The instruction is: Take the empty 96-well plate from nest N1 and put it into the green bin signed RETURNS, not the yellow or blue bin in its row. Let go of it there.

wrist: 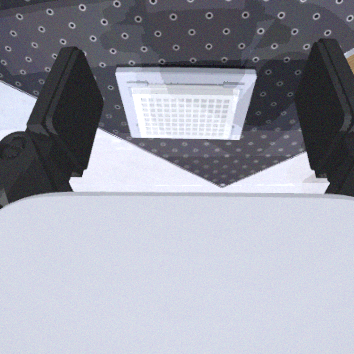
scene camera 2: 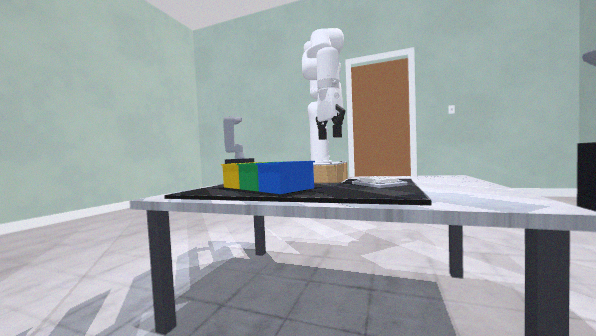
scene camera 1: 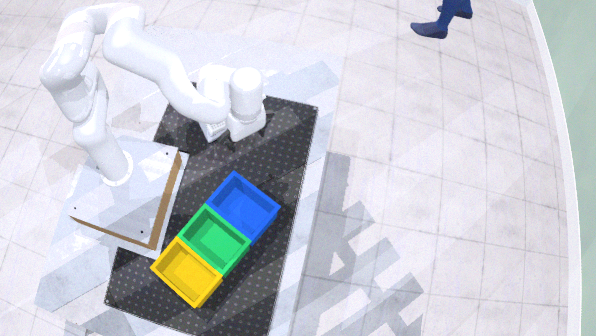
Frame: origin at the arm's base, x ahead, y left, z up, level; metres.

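Seen in the pictures: gripper, fingertip midpoint: [wrist: 195,69] [scene camera 2: 329,138] [scene camera 1: 246,140]; arm's base at its link origin: [scene camera 2: 320,162] [scene camera 1: 116,168].
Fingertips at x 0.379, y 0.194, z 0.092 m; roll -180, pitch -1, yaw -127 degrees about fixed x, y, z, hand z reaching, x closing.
Offsets run from my fingertips to a thing's top centre. "pt": to the spot under its first point. Level surfaces: height alone.
The white 96-well plate @(dx -0.141, dy +0.133, dz -0.148 m) [scene camera 1: 216,129] [scene camera 2: 381,180] [wrist: 185,116] lies flat in its pale nest @(pt dx -0.048, dy +0.149, dz -0.165 m) [scene camera 2: 378,185] [wrist: 185,75] on the black mat. In scene camera 1 the arm hides most of the plate. My gripper [scene camera 1: 249,134] [scene camera 2: 330,136] [wrist: 195,69] is open and empty, high above the mat. In the wrist view the plate shows between the two fingers, well below them. The green bin @(dx +0.008, dy -0.273, dz -0.074 m) [scene camera 1: 215,241] [scene camera 2: 248,178] stands in the middle of the row, between the blue bin @(pt dx +0.042, dy -0.124, dz -0.168 m) [scene camera 1: 244,206] [scene camera 2: 295,177] and the yellow bin [scene camera 1: 187,272] [scene camera 2: 230,176]. No RETURNS sign is readable.
The perforated black mat @(dz -0.174 m) [scene camera 1: 290,145] [scene camera 2: 390,198] [wrist: 209,15] lies on the pale table @(dz -0.189 m) [scene camera 2: 475,212]. The arm's base stands on a wood-sided block [scene camera 1: 166,205] [scene camera 2: 330,173] beside the mat. A person's legs [scene camera 1: 445,22] show on the floor beyond the table.
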